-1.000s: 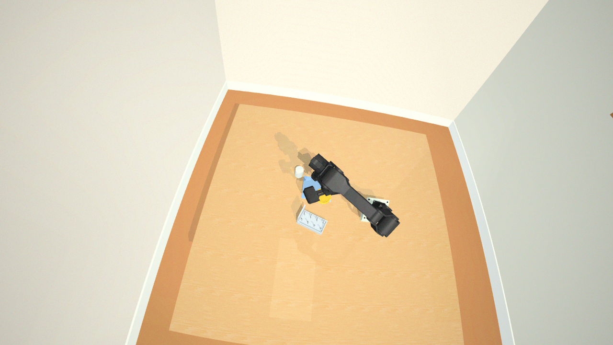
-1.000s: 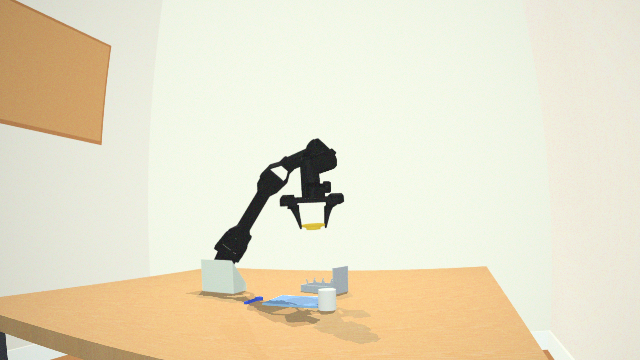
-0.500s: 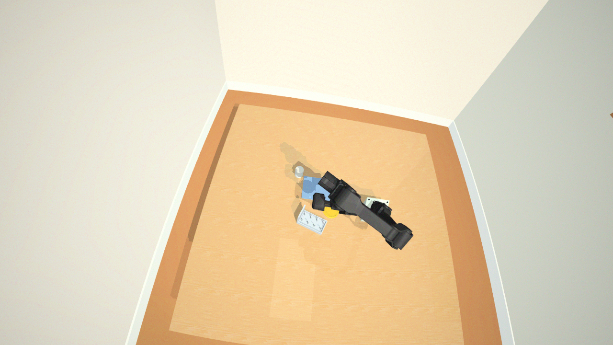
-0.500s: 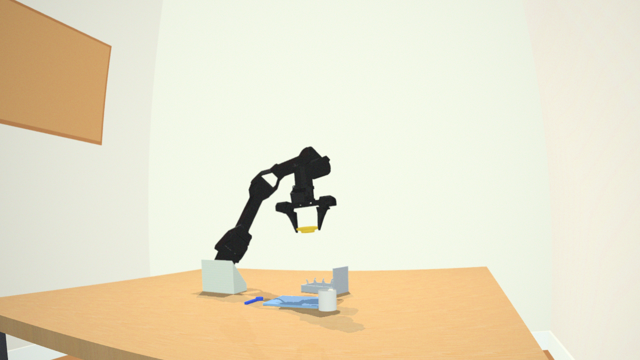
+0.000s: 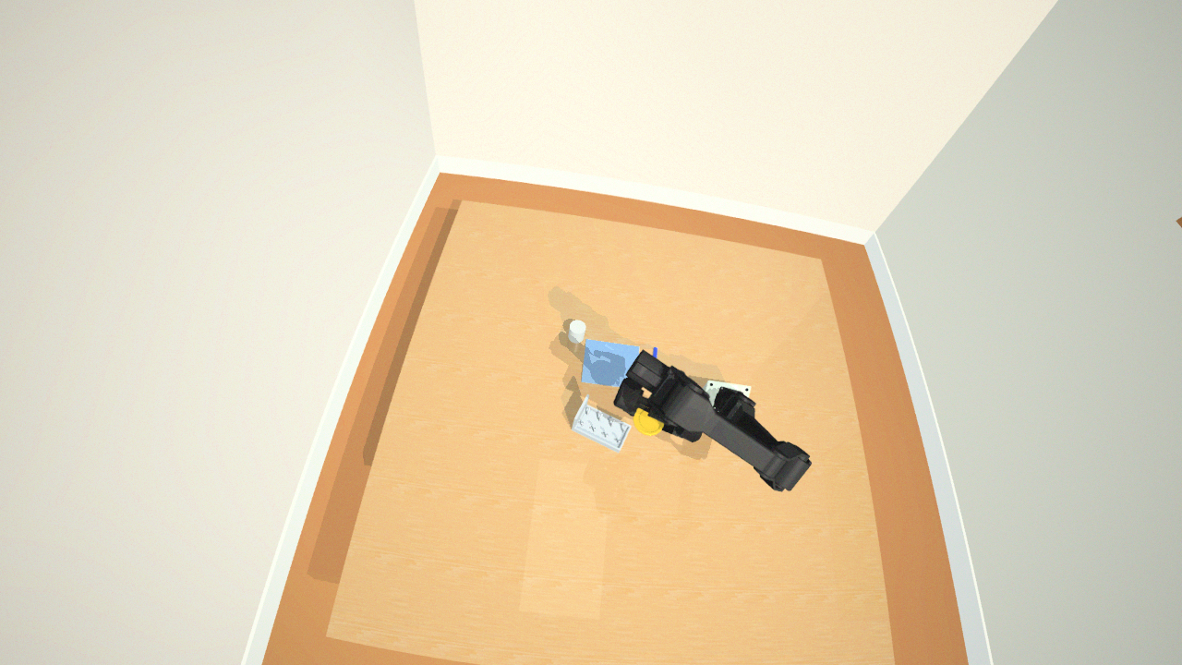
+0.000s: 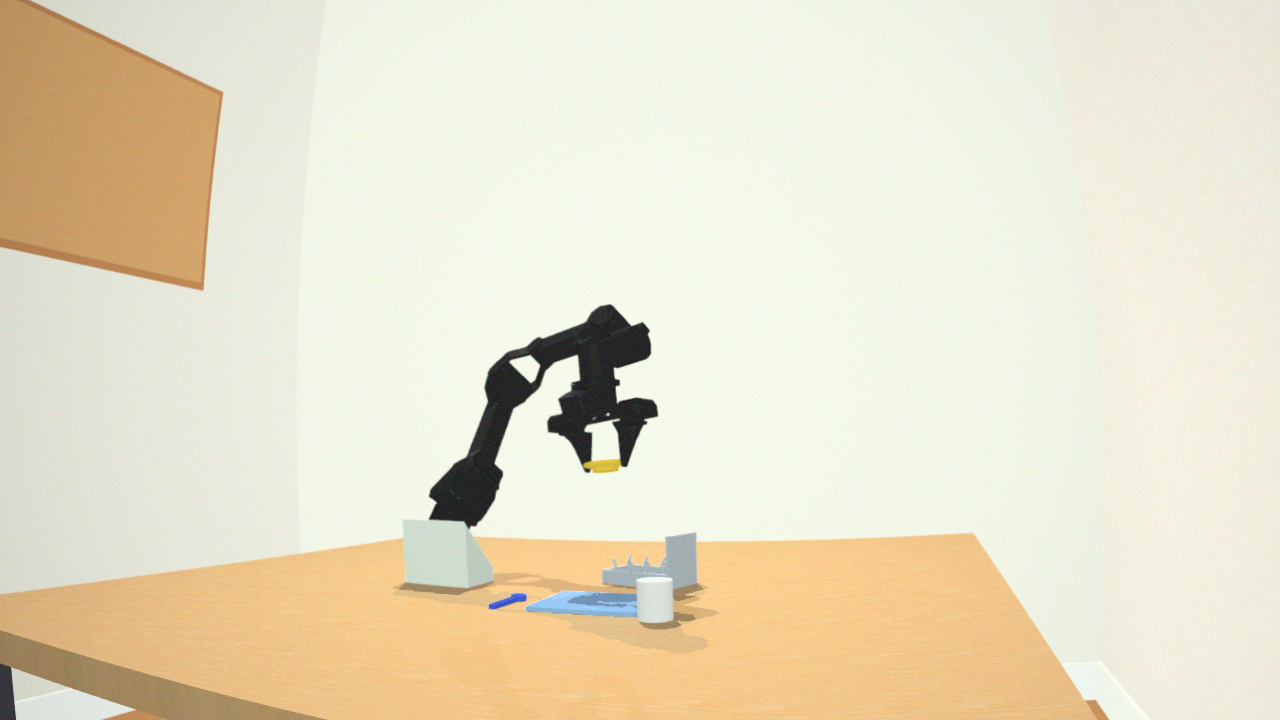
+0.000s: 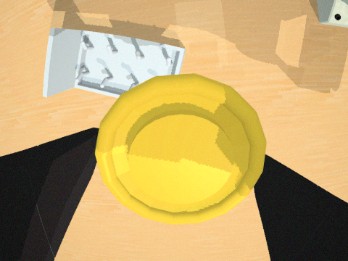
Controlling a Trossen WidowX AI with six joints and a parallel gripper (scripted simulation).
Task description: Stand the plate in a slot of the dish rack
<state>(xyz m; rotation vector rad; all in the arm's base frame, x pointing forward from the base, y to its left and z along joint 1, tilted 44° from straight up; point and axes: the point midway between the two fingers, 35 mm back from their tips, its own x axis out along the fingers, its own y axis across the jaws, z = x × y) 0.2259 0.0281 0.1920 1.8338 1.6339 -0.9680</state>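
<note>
My gripper tip is now 15 cm above the grey dish rack, 8 cm short of it and 3 cm to the left of it. Also, from my gripper tip: yellow plate: 1 cm above; then blue utensil: 25 cm to the right, 17 cm below, 3 cm behind; then white cup: 28 cm to the right, 20 cm ahead, 15 cm below.
</note>
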